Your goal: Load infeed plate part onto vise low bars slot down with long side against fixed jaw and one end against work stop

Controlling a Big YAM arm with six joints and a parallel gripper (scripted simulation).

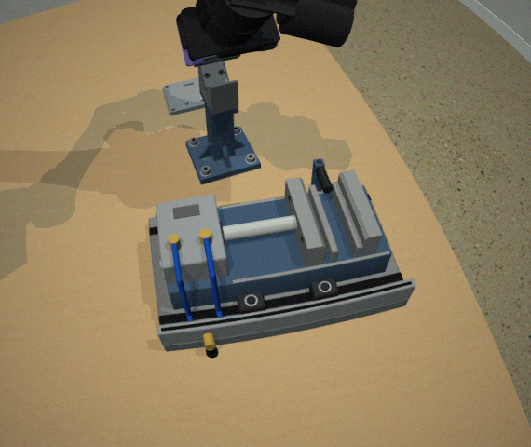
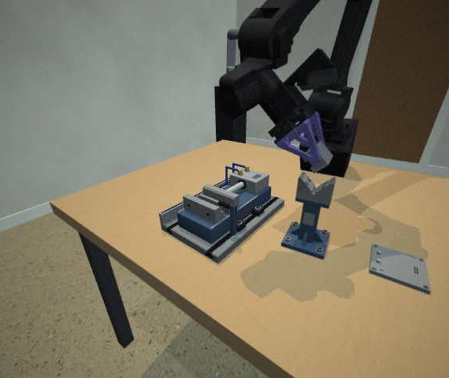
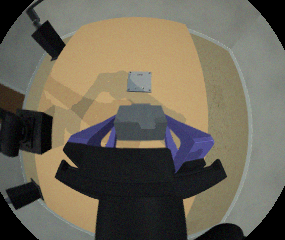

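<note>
Now: hand 15 cm above the v-block stand and 1 cm to the right of it. Also, from my hand: cylinder rod (20 cm to the right, 13 cm below, 1 cm ahead); then grey part (1 cm below); then black work stop (15 cm to the right, 12 cm below, 10 cm ahead).
</note>
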